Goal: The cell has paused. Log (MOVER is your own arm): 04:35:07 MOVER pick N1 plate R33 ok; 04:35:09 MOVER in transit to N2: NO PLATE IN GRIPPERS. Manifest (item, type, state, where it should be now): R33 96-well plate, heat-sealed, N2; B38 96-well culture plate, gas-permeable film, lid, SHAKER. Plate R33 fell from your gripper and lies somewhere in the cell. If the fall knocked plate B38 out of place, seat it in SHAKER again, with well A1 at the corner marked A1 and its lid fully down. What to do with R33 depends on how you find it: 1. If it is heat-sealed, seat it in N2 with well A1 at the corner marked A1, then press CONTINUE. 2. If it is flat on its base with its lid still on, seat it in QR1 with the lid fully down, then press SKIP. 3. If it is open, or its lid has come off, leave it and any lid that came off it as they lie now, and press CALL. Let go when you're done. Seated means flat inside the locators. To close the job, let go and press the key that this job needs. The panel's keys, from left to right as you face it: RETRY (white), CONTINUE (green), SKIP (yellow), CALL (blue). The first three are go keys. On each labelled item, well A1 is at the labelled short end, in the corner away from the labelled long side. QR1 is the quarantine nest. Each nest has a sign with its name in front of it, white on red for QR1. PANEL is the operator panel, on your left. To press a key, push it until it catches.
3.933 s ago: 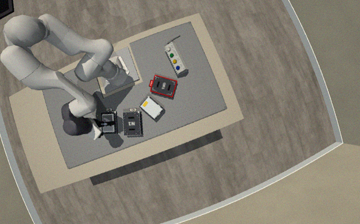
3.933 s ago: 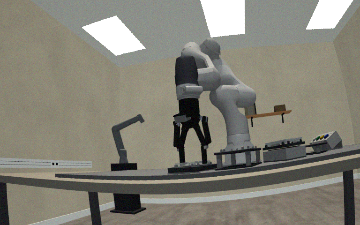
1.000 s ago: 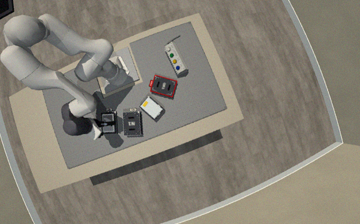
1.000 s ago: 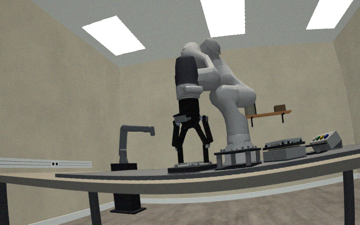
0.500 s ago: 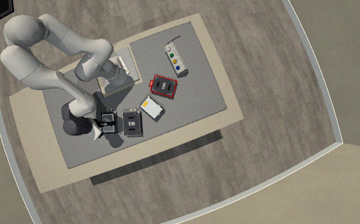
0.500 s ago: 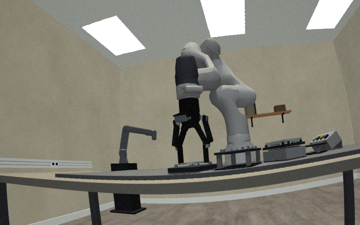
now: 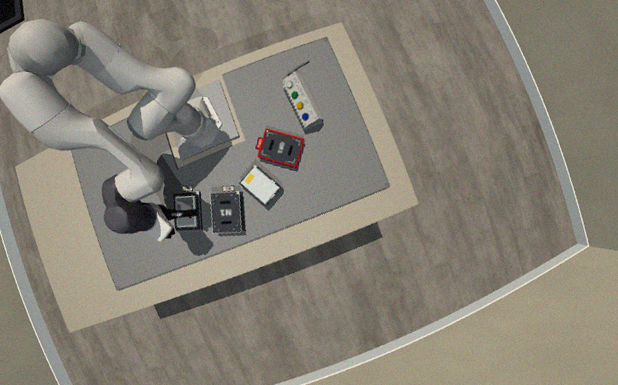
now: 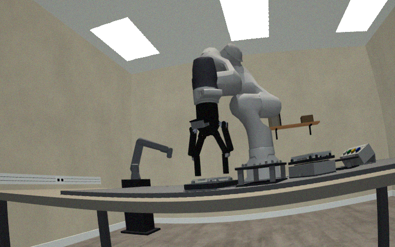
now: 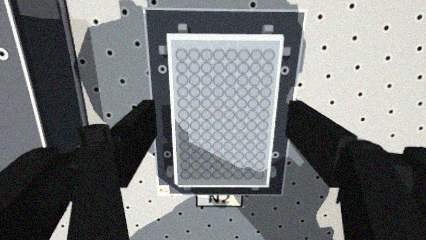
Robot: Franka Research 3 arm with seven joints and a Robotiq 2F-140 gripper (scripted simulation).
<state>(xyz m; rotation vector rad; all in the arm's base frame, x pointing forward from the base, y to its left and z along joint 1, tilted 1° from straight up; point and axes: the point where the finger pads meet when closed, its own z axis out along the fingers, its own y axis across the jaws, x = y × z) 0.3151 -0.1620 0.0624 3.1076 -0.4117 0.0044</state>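
Right now my hand is 40 mm above the flat white plate and 10 mm past it. Also, from my hand: QR1 nest 460 mm to the left, 120 mm behind, 30 mm below.
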